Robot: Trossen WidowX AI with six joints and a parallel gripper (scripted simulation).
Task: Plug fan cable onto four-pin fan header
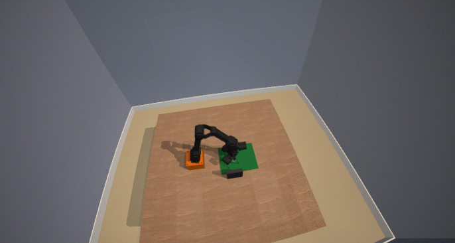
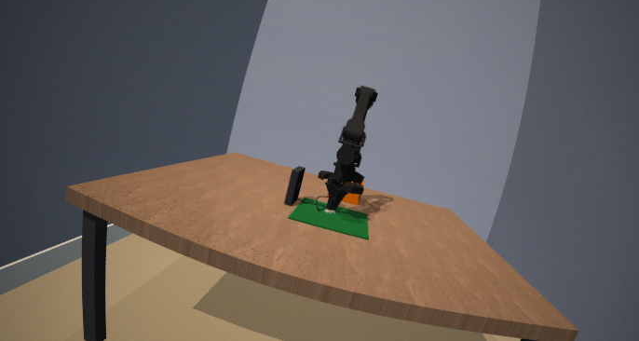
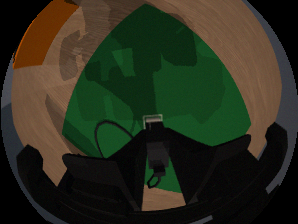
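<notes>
My gripper tip is 10 mm below the black plug and 10 mm short of it. Also, from my gripper tip: green board 40 mm below, 40 mm ahead, 10 mm to the left; header 30 mm below, 10 mm to the right, 10 mm ahead; fan 140 mm to the right, 30 mm above, 20 mm ahead.
</notes>
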